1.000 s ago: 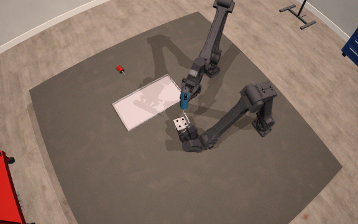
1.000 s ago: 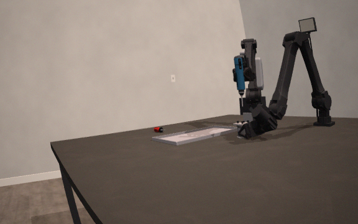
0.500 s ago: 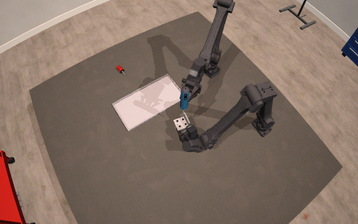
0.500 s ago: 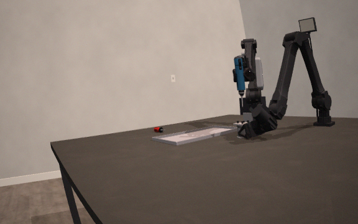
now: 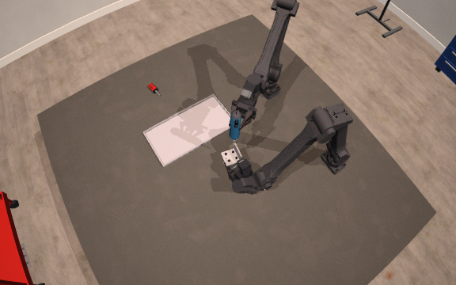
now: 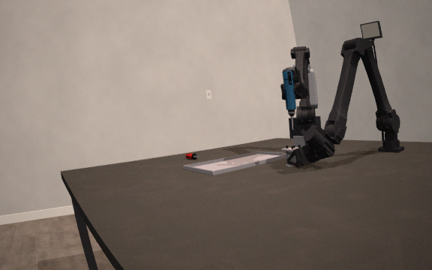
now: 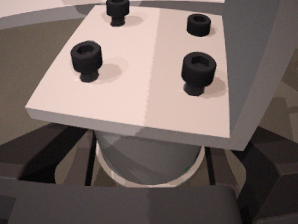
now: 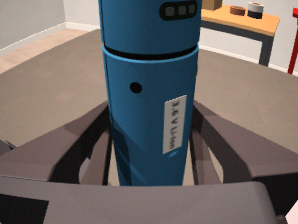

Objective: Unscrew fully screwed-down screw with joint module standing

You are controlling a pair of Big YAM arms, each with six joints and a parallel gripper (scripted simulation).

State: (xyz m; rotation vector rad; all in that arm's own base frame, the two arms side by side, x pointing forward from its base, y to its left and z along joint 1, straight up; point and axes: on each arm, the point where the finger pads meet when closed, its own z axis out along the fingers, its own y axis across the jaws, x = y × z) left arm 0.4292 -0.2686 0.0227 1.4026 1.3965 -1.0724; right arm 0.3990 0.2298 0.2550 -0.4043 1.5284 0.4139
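The white bracket plate lies 5 cm above my left hand. The rest, counted from my left hand: red tool (58 cm to the right, 9 cm ahead, 1 cm below); then flat white tray (26 cm to the right, 6 cm ahead, 2 cm below).
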